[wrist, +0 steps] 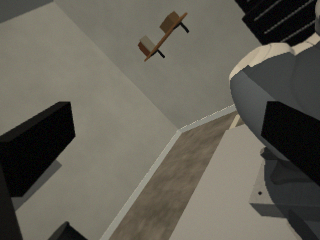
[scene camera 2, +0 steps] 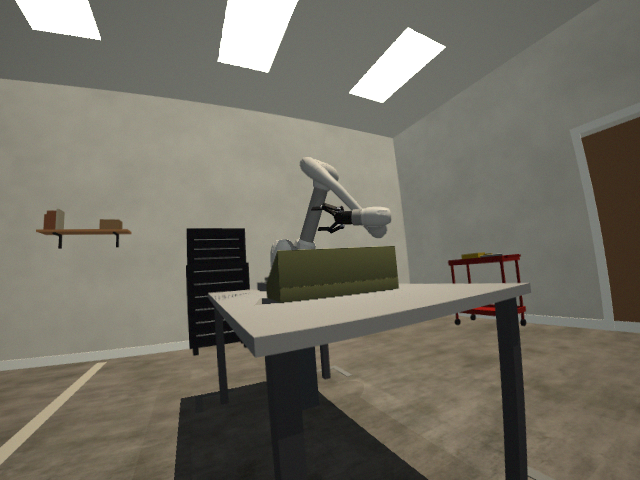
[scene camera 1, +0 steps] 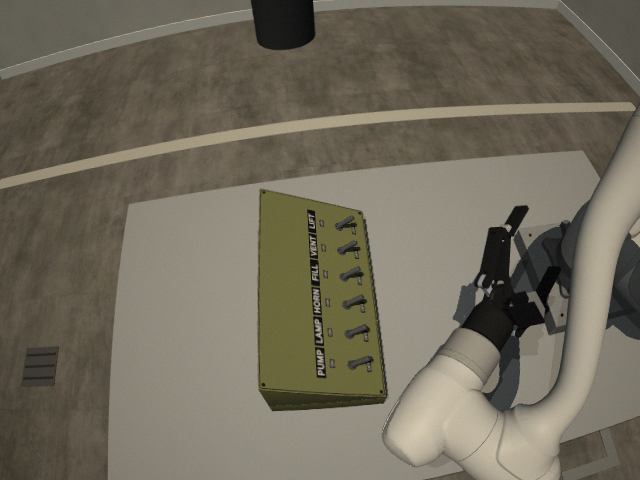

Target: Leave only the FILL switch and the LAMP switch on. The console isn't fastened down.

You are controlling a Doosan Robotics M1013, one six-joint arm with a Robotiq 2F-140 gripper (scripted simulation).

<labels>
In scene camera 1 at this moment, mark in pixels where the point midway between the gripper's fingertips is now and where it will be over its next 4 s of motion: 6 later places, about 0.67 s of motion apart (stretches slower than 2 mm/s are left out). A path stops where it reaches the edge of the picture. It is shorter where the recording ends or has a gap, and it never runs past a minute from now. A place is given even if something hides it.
The gripper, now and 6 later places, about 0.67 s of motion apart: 539,239; 523,249; 485,272; 448,296; 411,321; 393,335; 386,340
</labels>
